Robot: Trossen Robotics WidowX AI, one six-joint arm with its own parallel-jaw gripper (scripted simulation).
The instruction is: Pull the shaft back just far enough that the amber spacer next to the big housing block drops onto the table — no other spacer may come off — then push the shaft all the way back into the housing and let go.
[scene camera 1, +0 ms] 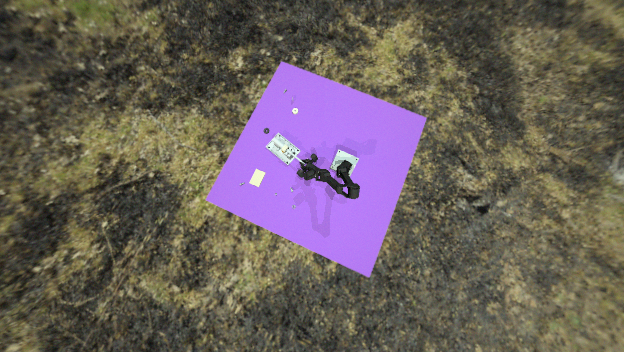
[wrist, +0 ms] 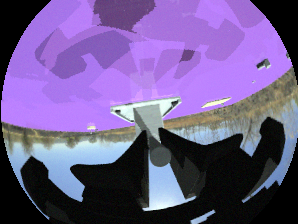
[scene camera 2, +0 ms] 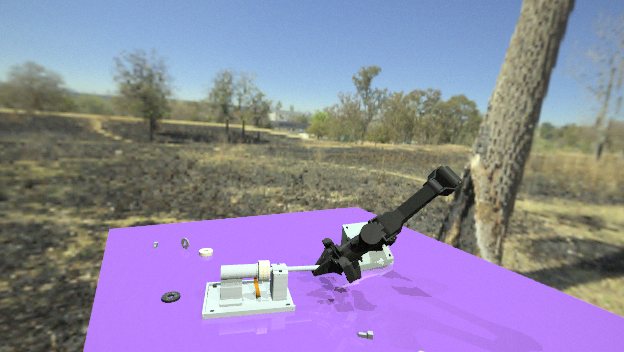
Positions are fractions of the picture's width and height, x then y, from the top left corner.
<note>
In view: my gripper (scene camera 2: 0.50, 0.78) and a housing block (scene camera 2: 0.37, 0.84).
My gripper shows as well in the wrist view (wrist: 0.51, 0.59). The housing block also shows in the wrist view (wrist: 0.49, 0.52).
</note>
